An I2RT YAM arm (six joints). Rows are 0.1 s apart.
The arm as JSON. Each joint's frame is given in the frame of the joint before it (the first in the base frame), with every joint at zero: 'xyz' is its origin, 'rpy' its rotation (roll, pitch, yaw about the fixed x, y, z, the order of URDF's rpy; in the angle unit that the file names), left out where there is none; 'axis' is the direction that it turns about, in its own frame. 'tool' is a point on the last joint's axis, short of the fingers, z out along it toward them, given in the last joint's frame.
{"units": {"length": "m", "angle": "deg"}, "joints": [
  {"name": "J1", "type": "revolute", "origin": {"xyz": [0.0, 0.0, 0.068], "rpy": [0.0, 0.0, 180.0]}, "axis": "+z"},
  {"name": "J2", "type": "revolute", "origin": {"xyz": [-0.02, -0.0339, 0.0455], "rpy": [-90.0, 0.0, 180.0]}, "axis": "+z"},
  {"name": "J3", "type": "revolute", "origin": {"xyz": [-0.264, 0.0, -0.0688], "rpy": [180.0, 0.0, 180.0]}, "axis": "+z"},
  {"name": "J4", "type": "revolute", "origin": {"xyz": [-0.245, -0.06, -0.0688], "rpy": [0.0, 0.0, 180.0]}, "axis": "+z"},
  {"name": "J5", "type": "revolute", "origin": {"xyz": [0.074, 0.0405, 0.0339], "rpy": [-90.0, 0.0, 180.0]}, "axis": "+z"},
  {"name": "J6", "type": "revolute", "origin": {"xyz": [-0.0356, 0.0, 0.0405], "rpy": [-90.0, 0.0, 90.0]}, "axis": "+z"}
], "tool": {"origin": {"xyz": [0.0, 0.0, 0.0], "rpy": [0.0, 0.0, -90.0]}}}
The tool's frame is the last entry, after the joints.
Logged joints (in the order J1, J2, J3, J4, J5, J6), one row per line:
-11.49, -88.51, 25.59, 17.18, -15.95, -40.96
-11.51, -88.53, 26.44, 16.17, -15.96, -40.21
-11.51, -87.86, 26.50, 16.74, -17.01, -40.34
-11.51, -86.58, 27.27, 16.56, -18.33, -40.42
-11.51, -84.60, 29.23, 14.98, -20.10, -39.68
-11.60, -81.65, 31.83, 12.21, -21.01, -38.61
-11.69, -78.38, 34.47, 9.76, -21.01, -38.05
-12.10, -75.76, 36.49, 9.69, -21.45, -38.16
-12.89, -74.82, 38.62, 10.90, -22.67, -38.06
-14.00, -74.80, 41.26, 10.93, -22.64, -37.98
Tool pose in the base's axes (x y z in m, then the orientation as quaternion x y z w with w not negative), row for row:
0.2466, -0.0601, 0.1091, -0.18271, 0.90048, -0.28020, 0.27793
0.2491, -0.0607, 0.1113, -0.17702, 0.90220, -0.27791, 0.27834
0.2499, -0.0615, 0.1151, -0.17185, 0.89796, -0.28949, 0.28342
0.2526, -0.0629, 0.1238, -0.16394, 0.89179, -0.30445, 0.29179
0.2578, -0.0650, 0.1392, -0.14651, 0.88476, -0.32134, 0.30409
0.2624, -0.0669, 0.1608, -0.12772, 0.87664, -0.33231, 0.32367
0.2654, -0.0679, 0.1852, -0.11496, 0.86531, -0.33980, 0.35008
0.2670, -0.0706, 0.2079, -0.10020, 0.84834, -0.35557, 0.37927
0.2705, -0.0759, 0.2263, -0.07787, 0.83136, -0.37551, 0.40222
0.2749, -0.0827, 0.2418, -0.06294, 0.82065, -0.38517, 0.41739
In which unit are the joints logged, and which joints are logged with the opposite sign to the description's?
The joints are logged in degrees. Opposite sign: J2, J5.
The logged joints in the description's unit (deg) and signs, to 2 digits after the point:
-11.49, 88.51, 25.59, 17.18, 15.95, -40.96
-11.51, 88.53, 26.44, 16.17, 15.96, -40.21
-11.51, 87.86, 26.50, 16.74, 17.01, -40.34
-11.51, 86.58, 27.27, 16.56, 18.33, -40.42
-11.51, 84.60, 29.23, 14.98, 20.10, -39.68
-11.60, 81.65, 31.83, 12.21, 21.01, -38.61
-11.69, 78.38, 34.47, 9.76, 21.01, -38.05
-12.10, 75.76, 36.49, 9.69, 21.45, -38.16
-12.89, 74.82, 38.62, 10.90, 22.67, -38.06
-14.00, 74.80, 41.26, 10.93, 22.64, -37.98

